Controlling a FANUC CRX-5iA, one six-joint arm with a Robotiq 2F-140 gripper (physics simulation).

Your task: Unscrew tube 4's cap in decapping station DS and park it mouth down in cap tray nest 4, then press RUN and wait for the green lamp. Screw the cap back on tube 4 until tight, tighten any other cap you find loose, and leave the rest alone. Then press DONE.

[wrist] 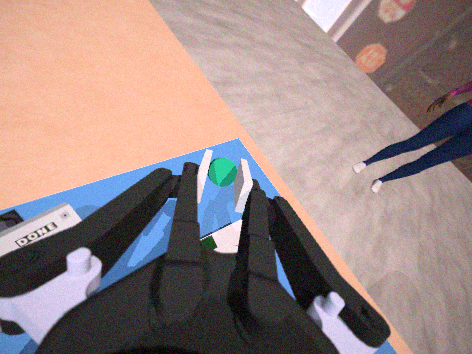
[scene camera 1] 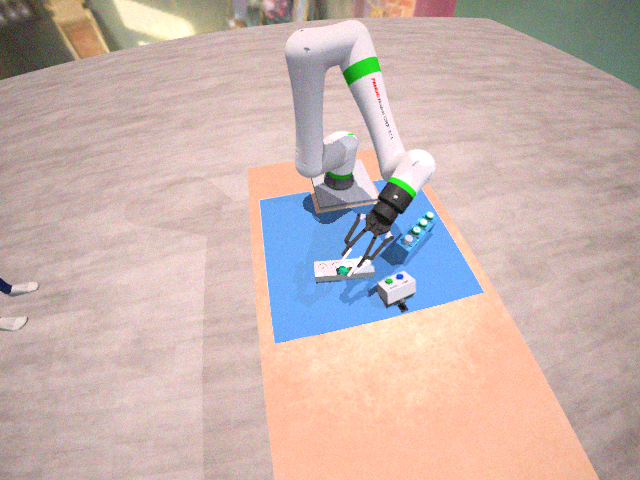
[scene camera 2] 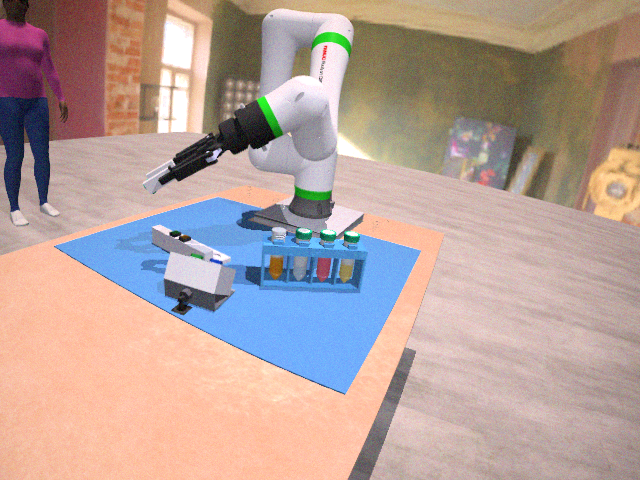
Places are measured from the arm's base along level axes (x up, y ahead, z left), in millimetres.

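Pixels of known places: gripper, fingertip midpoint: [wrist: 223, 166] [scene camera 1: 343, 271] [scene camera 2: 148, 184]; arm's base, link origin: [scene camera 1: 339, 179] [scene camera 2: 310, 210].
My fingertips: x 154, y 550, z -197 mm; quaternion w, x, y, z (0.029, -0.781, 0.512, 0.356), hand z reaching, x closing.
Observation:
Ahead of a thing's pixels: the offset from my fingertips to its middle. "spot": to the spot under its first point. Level surfaces: height alone.
My gripper [scene camera 1: 345, 270] [scene camera 2: 151, 186] [wrist: 223, 166] is shut on a green cap {dx -5, dy -4, dz +3 mm} [scene camera 1: 342, 270] [wrist: 222, 169], held between its white fingertips above the mat; in scene camera 1 it overlaps the tray. The blue rack {dx -131, dy -114, dz +362 mm} [scene camera 1: 406, 251] [scene camera 2: 313, 252] stands upright, apart from the gripper. Its end tube {spot: dx -63, dy -75, dz +284 mm} [scene camera 1: 407, 239] [scene camera 2: 278, 236], with orange liquid, has no cap; the others wear green caps. Their tightness cannot be told. The white tray {dx -156, dy -90, dz +45 mm} [scene camera 1: 326, 276] [scene camera 2: 161, 236] [wrist: 230, 238] has ring-marked nests. Its green lamp {dx -129, dy -67, dz +19 mm} [scene camera 2: 175, 233] [wrist: 209, 243] and amber lamp {dx -129, dy -58, dz +58 mm} [scene camera 2: 184, 238] look dark.
A button box {dx -140, dy +56, dz +191 mm} [scene camera 1: 397, 292] [scene camera 2: 191, 273] [wrist: 56, 219] with green and blue buttons stands between tray and rack, toward the mat's front edge. A small black fitting {spot: dx -180, dy +115, dz +197 mm} [scene camera 1: 402, 305] [scene camera 2: 181, 304] is beside it. The robot's base plate [scene camera 1: 343, 196] is at the back of the blue mat {dx -182 mm} [scene camera 1: 294, 320].

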